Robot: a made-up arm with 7 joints.
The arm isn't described. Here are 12 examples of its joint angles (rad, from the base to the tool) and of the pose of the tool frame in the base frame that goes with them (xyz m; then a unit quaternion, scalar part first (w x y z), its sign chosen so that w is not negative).
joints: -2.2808 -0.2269 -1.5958 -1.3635 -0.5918 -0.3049 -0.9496
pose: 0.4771 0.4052 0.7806 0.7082 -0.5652 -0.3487 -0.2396
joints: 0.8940 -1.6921 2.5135 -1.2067 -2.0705 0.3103 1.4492
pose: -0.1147 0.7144 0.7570 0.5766 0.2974 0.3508 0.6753
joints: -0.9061 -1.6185 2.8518 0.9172 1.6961 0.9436 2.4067
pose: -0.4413 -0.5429 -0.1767 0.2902 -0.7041 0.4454 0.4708
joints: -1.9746 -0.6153 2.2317 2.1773 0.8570 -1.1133 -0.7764
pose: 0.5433 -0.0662 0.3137 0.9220 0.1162 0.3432 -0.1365
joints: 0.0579 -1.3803 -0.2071 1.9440 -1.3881 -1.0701 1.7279
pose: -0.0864 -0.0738 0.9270 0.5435 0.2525 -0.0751 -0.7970
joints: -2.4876 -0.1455 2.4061 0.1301 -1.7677 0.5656 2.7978
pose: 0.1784 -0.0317 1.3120 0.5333 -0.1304 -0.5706 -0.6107
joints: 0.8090 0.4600 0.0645 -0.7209 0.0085 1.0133 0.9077
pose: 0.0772 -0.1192 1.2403 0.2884 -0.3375 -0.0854 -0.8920
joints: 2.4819 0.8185 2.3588 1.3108 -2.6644 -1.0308 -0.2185
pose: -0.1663 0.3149 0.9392 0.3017 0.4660 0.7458 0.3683
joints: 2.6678 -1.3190 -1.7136 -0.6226 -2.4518 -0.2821 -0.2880
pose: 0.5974 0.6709 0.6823 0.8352 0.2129 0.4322 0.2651
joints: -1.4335 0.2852 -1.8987 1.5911 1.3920 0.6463 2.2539
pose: -0.6271 0.1054 0.6916 0.0915 0.3337 -0.9040 -0.2512
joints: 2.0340 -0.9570 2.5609 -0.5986 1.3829 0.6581 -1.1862
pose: 0.5208 0.4137 1.0063 0.8998 0.2636 0.3382 -0.0800
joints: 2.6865 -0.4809 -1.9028 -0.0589 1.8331 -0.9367 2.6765
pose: 0.4477 0.2550 1.0926 0.9430 -0.0314 0.3089 -0.1193
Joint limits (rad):
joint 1: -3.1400..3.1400
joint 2: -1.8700..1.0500
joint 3: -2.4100..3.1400
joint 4: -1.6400..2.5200
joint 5: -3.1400..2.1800
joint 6: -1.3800..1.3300
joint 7: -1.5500..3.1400
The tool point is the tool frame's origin. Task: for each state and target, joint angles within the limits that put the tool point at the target. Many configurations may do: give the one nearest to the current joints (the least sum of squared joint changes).
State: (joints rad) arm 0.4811 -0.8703 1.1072 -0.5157 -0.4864 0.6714 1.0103
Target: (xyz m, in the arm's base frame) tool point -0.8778 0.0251 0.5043
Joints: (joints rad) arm -0.2866 -1.0961 0.8056 -0.8555 -0.4360 0.8682 0.9871
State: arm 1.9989 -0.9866 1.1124 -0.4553 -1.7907 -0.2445 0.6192
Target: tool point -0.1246 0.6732 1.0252
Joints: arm 1.5126 -0.6675 1.0112 -0.0637 -1.8573 -0.6395 0.6472
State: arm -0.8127 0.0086 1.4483 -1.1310 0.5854 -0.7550 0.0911
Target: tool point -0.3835 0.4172 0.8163
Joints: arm -0.7731 0.0423 1.4899 -1.1639 0.5903 -0.7667 0.0917
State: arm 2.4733 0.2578 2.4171 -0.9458 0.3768 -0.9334 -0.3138
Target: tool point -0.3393 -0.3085 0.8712
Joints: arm 2.7608 -0.0994 2.7350 -1.0399 0.4755 -1.2180 -0.3086
